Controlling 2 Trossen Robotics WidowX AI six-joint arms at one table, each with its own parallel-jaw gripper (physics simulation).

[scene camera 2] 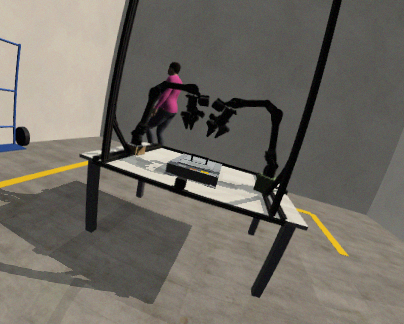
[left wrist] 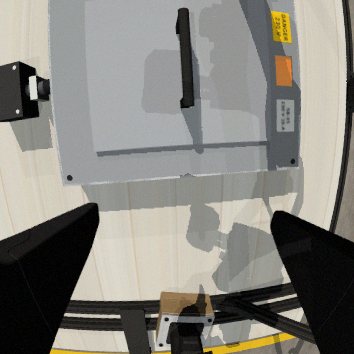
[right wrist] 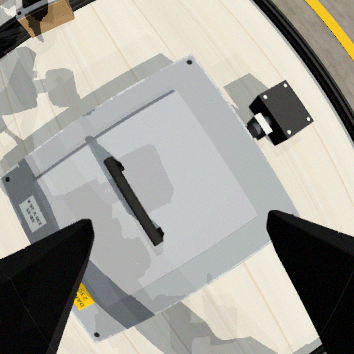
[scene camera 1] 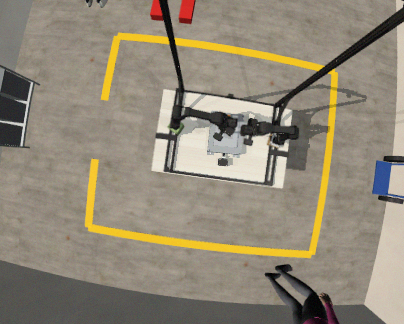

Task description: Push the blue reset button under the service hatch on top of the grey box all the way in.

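Note:
The grey box stands near the table's middle. Its service hatch lies closed on top, with a black bar handle. The blue reset button does not show in any view. My left gripper is open and empty, high above the box's side at the picture's right in scene camera 1. My right gripper is open and empty, high above the box, its fingers pointing down at a tilt.
A black block with a plug-like end stands against one side of the box. The two arms hang close together over the box. Black frame bars run along the table edges. A person stands behind the table.

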